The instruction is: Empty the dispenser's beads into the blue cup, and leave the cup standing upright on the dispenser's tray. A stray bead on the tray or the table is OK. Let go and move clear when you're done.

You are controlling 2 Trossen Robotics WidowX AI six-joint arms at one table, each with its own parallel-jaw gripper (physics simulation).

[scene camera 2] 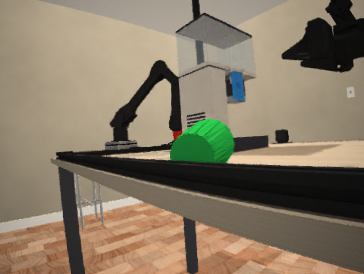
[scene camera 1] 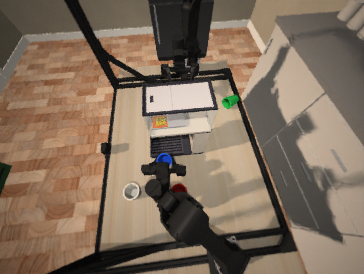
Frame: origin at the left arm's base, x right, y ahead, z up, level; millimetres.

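Seen in the pictures: left gripper, fingertip midpoint: (scene camera 2: 291, 60); right gripper, fingertip midpoint: (scene camera 1: 166, 152); left arm's base, link origin: (scene camera 1: 192, 62); right arm's base, link origin: (scene camera 2: 120, 141) (scene camera 1: 228, 257).
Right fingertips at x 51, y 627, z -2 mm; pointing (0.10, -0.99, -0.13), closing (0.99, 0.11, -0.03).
Offsets run from my right fingertips to a thing's top centre. "*": to the spot under its first point.
The blue cup {dx -4, dy +33, dz +44 mm} (scene camera 1: 164, 159) is at the tray's front edge in scene camera 1, its open top facing up. My right gripper (scene camera 1: 164, 163) is shut on it; part of the cup is hidden beneath the wrist. Whether the cup touches the tray {dx +13, dy -62, dz -53 mm} (scene camera 1: 161, 145) cannot be told. The dispenser {dx -34, dy -78, dz +298 mm} (scene camera 1: 192, 97) (scene camera 2: 202, 94) stands behind, with a dark slatted tray at its foot and a blue part {* dx -38, dy -140, dz +111 mm} (scene camera 2: 238, 87) on its front in scene camera 2. The cup and right fingers are hidden in scene camera 2. My left gripper (scene camera 1: 179, 75) (scene camera 2: 292, 59) is open and empty, behind the dispenser in scene camera 1.
A red cup {dx -83, dy +161, dz +11 mm} (scene camera 1: 179, 188) (scene camera 2: 177, 135) is partly under the right arm. A white cup {dx +107, dy +185, dz +11 mm} (scene camera 1: 131, 191) stands at the left. A green cup {dx -306, dy -379, dz +2 mm} (scene camera 1: 230, 101) (scene camera 2: 202, 145) lies on its side near the table edge. A small black block {* dx +290, dy +14, dz -11 mm} (scene camera 1: 105, 148) (scene camera 2: 282, 136) is at the left edge.
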